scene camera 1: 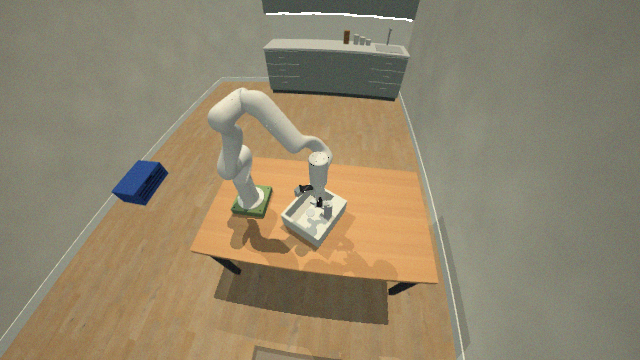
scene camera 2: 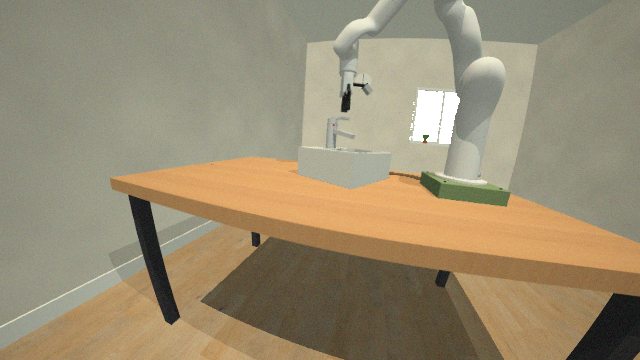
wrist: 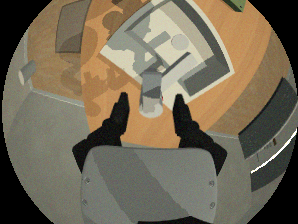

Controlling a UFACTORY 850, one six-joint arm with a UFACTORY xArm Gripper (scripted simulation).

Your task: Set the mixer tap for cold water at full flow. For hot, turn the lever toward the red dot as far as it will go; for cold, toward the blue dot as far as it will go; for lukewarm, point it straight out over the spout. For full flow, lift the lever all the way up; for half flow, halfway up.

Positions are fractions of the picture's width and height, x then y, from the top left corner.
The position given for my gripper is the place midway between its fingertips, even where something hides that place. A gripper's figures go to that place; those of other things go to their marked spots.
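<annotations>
Distance from the lens to my gripper (wrist: 0.51, 0.45): 13 cm from the lens. A grey mixer tap (wrist: 0.61, 0.30) is 23 cm from the lens.
</annotations>
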